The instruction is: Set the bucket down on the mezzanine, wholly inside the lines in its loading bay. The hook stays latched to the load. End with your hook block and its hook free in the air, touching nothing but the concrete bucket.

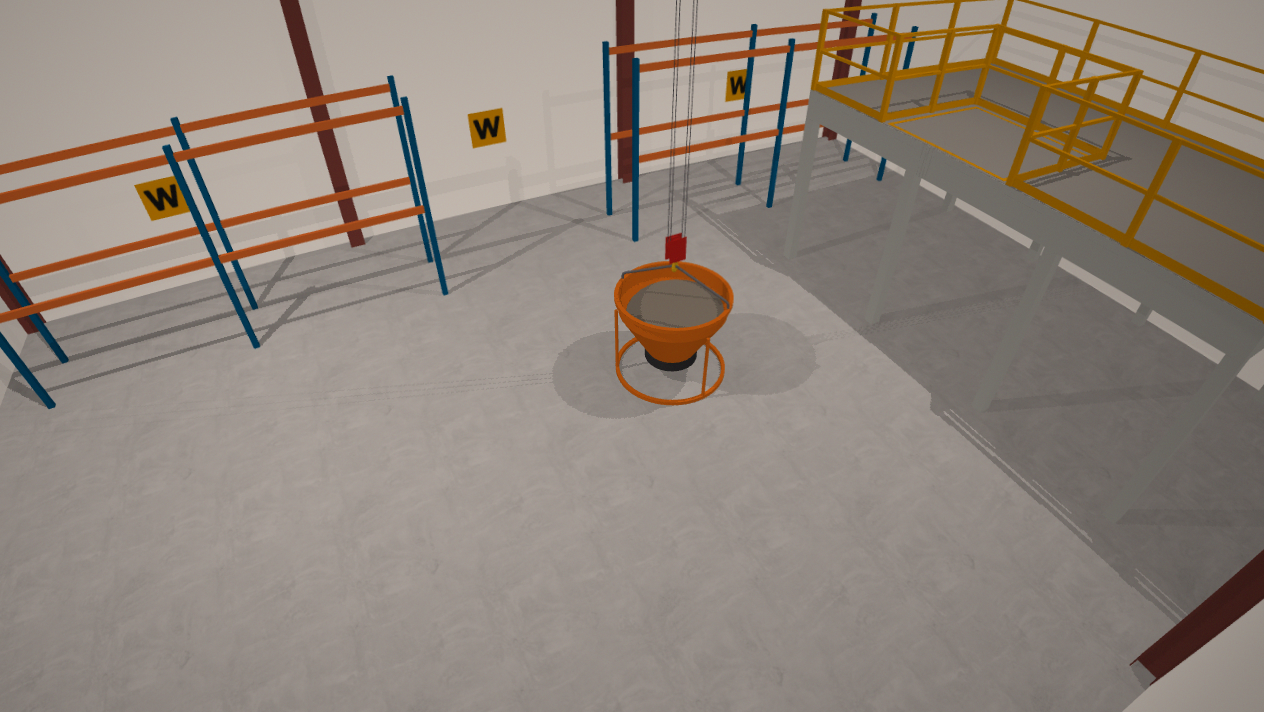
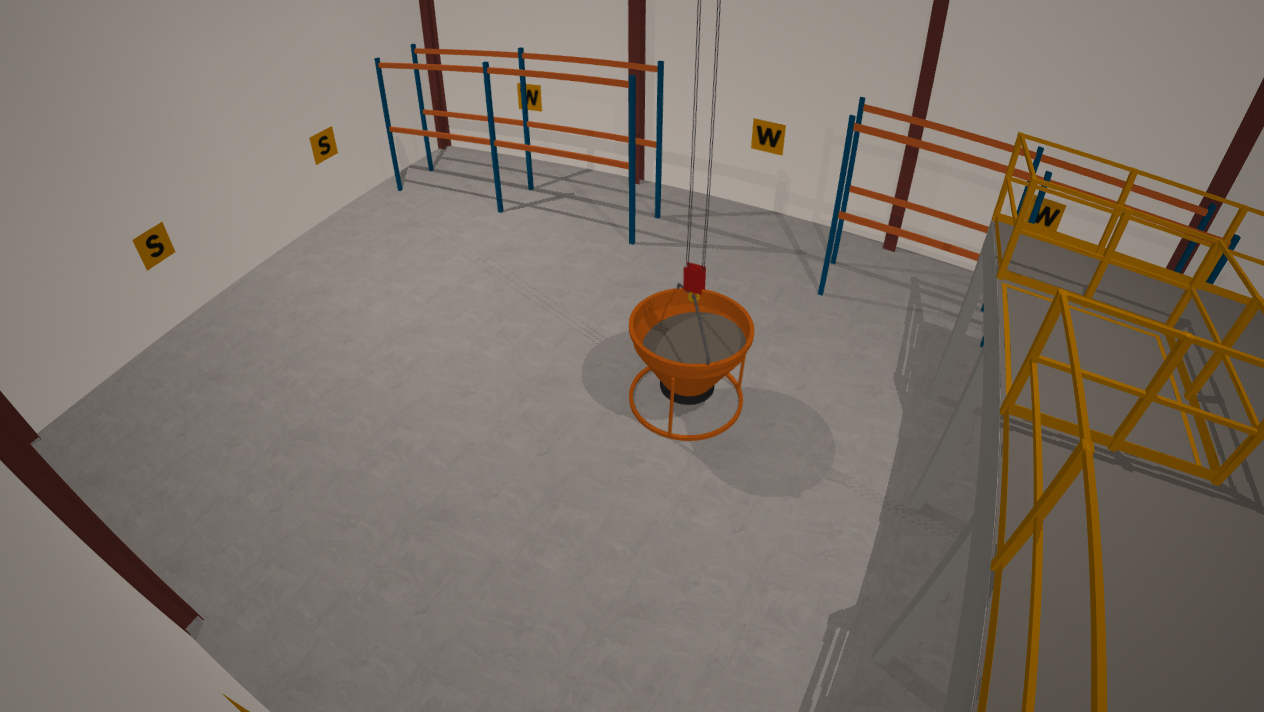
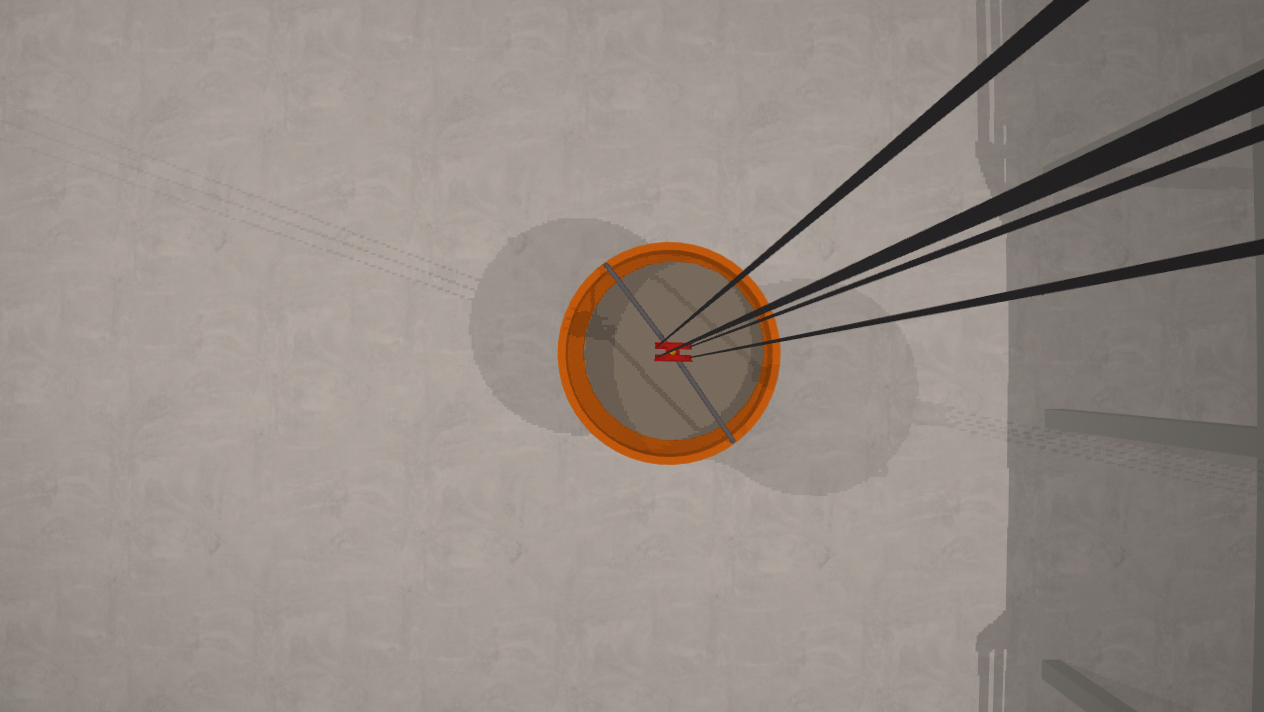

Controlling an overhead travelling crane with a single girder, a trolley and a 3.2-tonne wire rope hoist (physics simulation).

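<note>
The orange concrete bucket (image 1: 669,339) (image 2: 687,371) (image 3: 650,389), filled with grey-brown concrete, hangs upright on its thin bail in the middle of the hall. Whether its base ring touches the floor cannot be told. My hook (image 1: 674,265) (image 2: 694,297) (image 3: 673,352), under the red hook block, is shut on the bail, at about rim height over the bucket's middle. The mezzanine (image 1: 1211,190) (image 2: 1176,574) stands to the right, its deck well above the bucket. Its loading bay (image 1: 946,149) (image 2: 1005,353) is outlined in yellow at a gap in the edge railing.
Yellow railings (image 1: 1155,190) (image 2: 1036,566) edge the mezzanine and flank the bay. Grey columns (image 1: 893,238) carry the deck. Blue and orange racks (image 1: 212,244) (image 2: 492,141) stand along the W wall, one near the mezzanine's far corner. Four hoist ropes run up from the block.
</note>
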